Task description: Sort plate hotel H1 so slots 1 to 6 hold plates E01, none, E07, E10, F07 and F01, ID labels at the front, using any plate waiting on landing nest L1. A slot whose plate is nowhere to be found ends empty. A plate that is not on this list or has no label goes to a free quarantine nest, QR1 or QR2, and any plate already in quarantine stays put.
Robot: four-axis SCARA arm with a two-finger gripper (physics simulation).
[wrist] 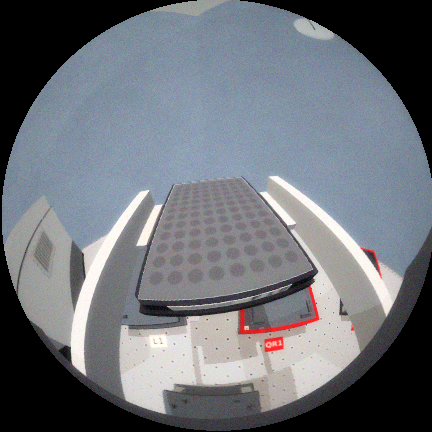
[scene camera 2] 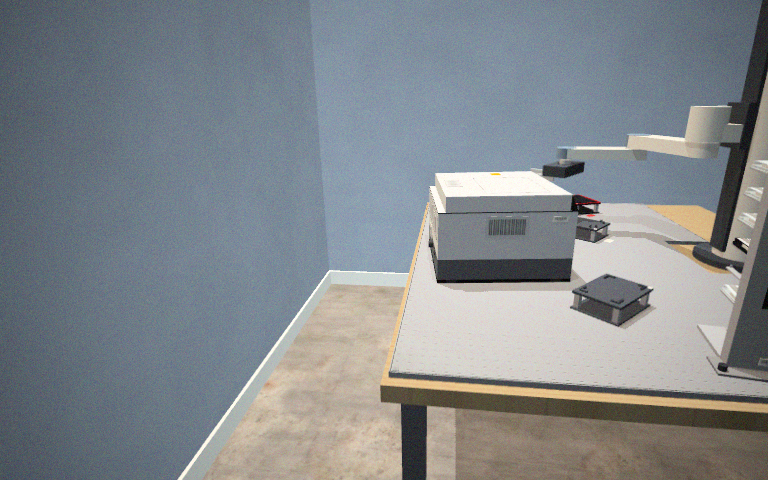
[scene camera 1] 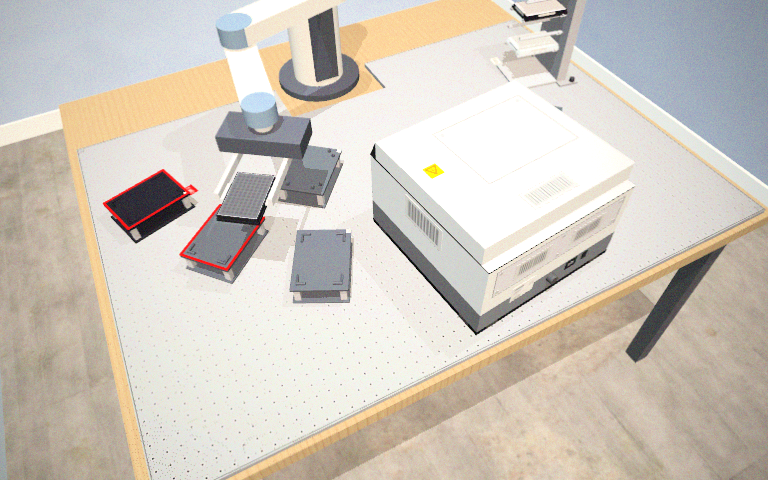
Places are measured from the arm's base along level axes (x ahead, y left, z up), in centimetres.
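Pixels of known places: gripper, fingertip midpoint: (wrist: 210,191) (scene camera 1: 243,199); arm's base at its link origin: (scene camera 2: 738,260) (scene camera 1: 319,77).
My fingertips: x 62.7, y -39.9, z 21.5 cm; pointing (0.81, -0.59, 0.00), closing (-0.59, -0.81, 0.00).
Note:
Ahead of a thing's pixels: the offset from my fingertips to its middle. "pt": to the spot under its first point.
My gripper (scene camera 1: 245,199) (wrist: 210,191) is shut on a dark plate with a grey well-patterned top {dx -1.5, dy +1.1, dz -1.1 cm} (scene camera 1: 249,189) (wrist: 220,240). The plate is level, raised above the table at the back edge of nest QR1 in scene camera 1's view. A pale strip shows on its near edge, with no readable ID. Red-rimmed nest QR1 {dx -7.4, dy -5.7, dz -17.5 cm} (scene camera 1: 218,246) (wrist: 285,312) shows bare corner brackets. Red-rimmed nest QR2 {dx -27.5, dy -18.6, dz -17.6 cm} (scene camera 1: 148,199) (wrist: 371,257) has a black top, apparently a plate. Landing nest L1 {dx +8.8, dy +11.1, dz -17.5 cm} (scene camera 1: 321,260) (wrist: 150,319) bears no plate. Hotel H1 {pt dx -23.9, dy +101.8, dz -9.5 cm} (scene camera 1: 566,50) (scene camera 2: 750,316) shows partly, with unreadable labels.
A grey nest with small studs {dx -18.9, dy +19.6, dz -17.3 cm} (scene camera 1: 312,172) (wrist: 212,401) stands behind L1, beside the gripper. A large white instrument {dx +16.7, dy +48.5, dz -7.5 cm} (scene camera 1: 504,141) (scene camera 2: 504,226) (wrist: 35,260) stands right of the nests. Another dark nest {dx -10.3, dy +79.8, dz -17.5 cm} (scene camera 2: 611,291) stands between the instrument and the hotel.

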